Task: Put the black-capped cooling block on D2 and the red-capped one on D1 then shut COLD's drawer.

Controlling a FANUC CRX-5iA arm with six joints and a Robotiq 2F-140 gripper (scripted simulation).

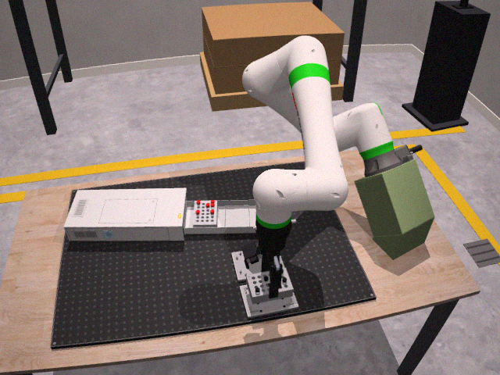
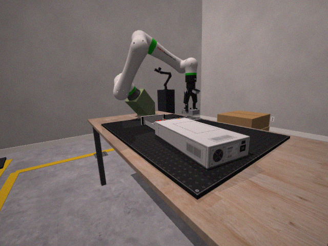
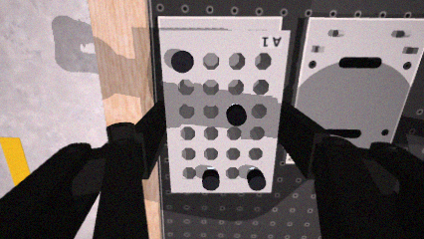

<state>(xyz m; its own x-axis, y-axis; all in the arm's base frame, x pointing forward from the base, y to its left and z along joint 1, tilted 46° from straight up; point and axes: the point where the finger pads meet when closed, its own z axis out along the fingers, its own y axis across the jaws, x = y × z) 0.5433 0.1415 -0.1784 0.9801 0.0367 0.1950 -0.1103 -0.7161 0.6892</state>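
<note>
Right now the deck slot D2 is 9 cm below my hand. From my hand the other things lie so: white cooler: 20 cm ahead, 43 cm to the right, 6 cm below; then slot D1: 2 cm behind, 14 cm to the right, 9 cm below; then drawer: 2 cm ahead, 38 cm to the right, 6 cm below.
</note>
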